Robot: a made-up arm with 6 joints. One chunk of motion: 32 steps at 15 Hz.
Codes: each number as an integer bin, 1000 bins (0 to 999) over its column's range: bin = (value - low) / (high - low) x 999, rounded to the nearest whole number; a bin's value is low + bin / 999 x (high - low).
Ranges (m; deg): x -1..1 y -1..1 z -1..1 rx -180..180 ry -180..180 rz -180..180
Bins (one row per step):
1: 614 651 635 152 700 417
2: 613 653 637 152 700 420
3: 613 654 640 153 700 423
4: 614 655 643 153 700 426
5: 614 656 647 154 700 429
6: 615 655 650 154 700 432
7: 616 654 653 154 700 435
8: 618 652 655 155 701 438
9: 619 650 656 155 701 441
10: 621 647 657 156 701 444
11: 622 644 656 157 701 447
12: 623 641 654 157 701 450
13: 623 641 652 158 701 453
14: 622 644 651 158 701 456
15: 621 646 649 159 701 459
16: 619 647 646 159 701 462
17: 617 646 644 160 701 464
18: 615 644 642 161 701 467
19: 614 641 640 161 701 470
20: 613 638 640 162 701 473
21: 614 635 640 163 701 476
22: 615 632 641 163 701 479
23: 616 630 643 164 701 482
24: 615 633 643 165 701 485
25: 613 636 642 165 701 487
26: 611 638 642 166 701 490
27: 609 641 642 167 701 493
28: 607 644 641 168 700 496
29: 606 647 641 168 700 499
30: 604 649 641 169 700 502
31: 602 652 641 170 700 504
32: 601 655 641 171 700 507
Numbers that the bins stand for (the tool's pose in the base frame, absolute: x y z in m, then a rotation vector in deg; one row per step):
1: 0.2292 0.3033 0.2713 -125.23 72.25 -29.73
2: 0.2272 0.3073 0.2753 -125.23 72.25 -28.65
3: 0.2272 0.3093 0.2813 -124.86 72.25 -27.57
4: 0.2292 0.3113 0.2873 -124.86 72.25 -26.49
5: 0.2292 0.3133 0.2953 -124.50 72.25 -25.41
6: 0.2312 0.3113 0.3013 -124.50 72.25 -24.32
7: 0.2332 0.3093 0.3073 -124.50 72.25 -23.24
8: 0.2372 0.3053 0.3113 -124.14 72.61 -22.16
9: 0.2392 0.3013 0.3133 -124.14 72.61 -21.08
10: 0.2432 0.2953 0.3153 -123.78 72.61 -20.00
11: 0.2452 0.2893 0.3133 -123.42 72.61 -18.92
12: 0.2472 0.2833 0.3093 -123.42 72.61 -17.84
13: 0.2472 0.2833 0.3053 -123.06 72.61 -16.76
14: 0.2452 0.2893 0.3033 -123.06 72.61 -15.68
15: 0.2432 0.2933 0.2993 -122.70 72.61 -14.59
16: 0.2392 0.2953 0.2933 -122.70 72.61 -13.51
17: 0.2352 0.2933 0.2893 -122.34 72.61 -12.79
18: 0.2312 0.2893 0.2853 -121.98 72.61 -11.71
19: 0.2292 0.2833 0.2813 -121.98 72.61 -10.63
20: 0.2272 0.2773 0.2813 -121.62 72.61 -9.55
21: 0.2292 0.2713 0.2813 -121.26 72.61 -8.47
22: 0.2312 0.2653 0.2833 -121.26 72.61 -7.39
23: 0.2332 0.2613 0.2873 -120.90 72.61 -6.31
24: 0.2312 0.2673 0.2873 -120.54 72.61 -5.23
25: 0.2272 0.2733 0.2853 -120.54 72.61 -4.50
26: 0.2232 0.2773 0.2853 -120.18 72.61 -3.42
27: 0.2192 0.2833 0.2853 -119.82 72.61 -2.34
28: 0.2152 0.2893 0.2833 -119.46 72.25 -1.26
29: 0.2132 0.2953 0.2833 -119.46 72.25 -0.18
30: 0.2092 0.2993 0.2833 -119.10 72.25 0.90
31: 0.2052 0.3053 0.2833 -118.74 72.25 1.62
32: 0.2032 0.3113 0.2833 -118.38 72.25 2.70

